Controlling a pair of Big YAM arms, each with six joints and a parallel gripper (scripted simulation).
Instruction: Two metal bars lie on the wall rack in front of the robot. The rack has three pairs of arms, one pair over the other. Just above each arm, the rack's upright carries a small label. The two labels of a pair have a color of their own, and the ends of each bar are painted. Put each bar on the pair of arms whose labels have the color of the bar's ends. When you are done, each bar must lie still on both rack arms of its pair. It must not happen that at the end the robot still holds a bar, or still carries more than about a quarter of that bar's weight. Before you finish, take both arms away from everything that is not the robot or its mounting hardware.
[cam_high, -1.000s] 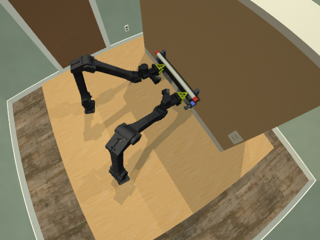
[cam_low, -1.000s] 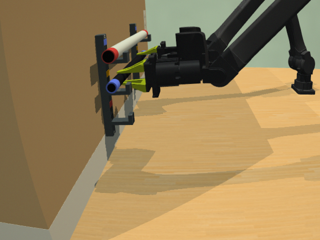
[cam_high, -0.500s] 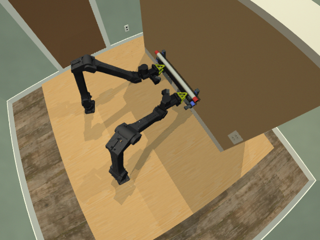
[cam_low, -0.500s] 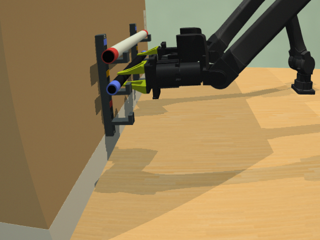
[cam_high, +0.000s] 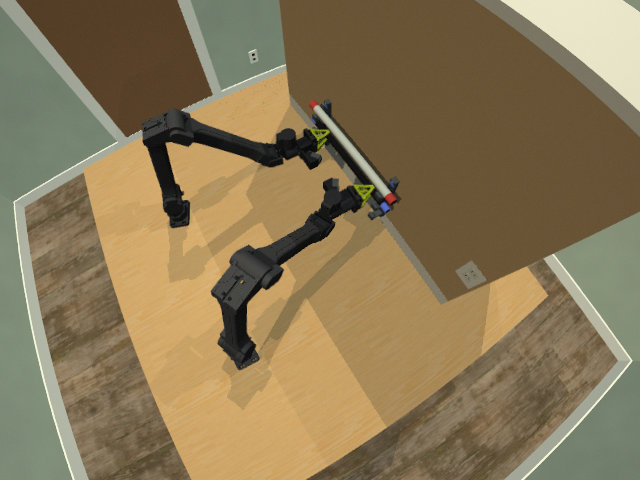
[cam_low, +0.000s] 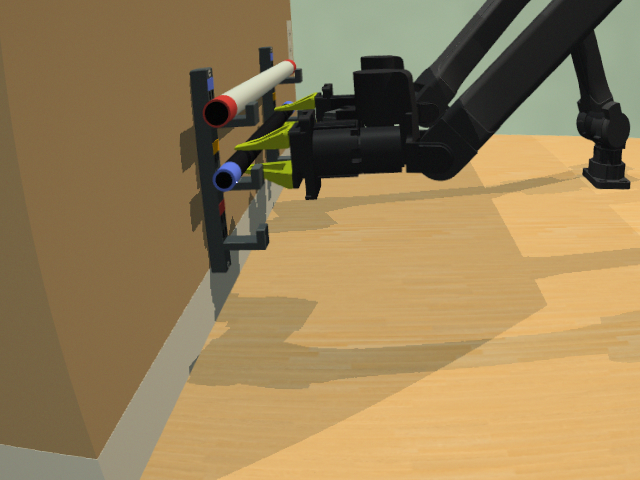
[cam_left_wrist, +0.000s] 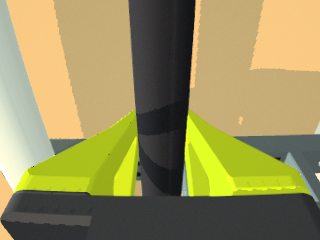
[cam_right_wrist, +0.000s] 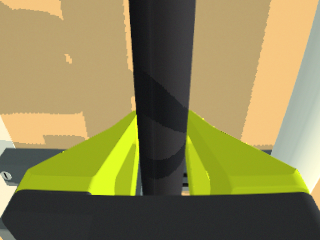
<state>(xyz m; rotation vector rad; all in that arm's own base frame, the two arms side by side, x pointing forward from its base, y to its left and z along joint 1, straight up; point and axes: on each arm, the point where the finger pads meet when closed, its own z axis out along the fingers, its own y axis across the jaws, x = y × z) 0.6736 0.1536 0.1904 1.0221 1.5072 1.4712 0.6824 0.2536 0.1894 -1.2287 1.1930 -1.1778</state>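
My left hand is 150 mm to the left of the black bar. The rest, counted from my left hand: grey baseboard 40 mm ahead, 180 mm to the right, 160 mm below; then brown wall 190 mm ahead, 180 mm to the right, 260 mm above.
My right gripper is now 15 cm to the right of the black bar. The rest, counted from my right hand: grey baseboard (15 cm below, 12 cm to the left, 4 cm ahead); then brown wall (26 cm above, 19 cm ahead, 12 cm to the left).
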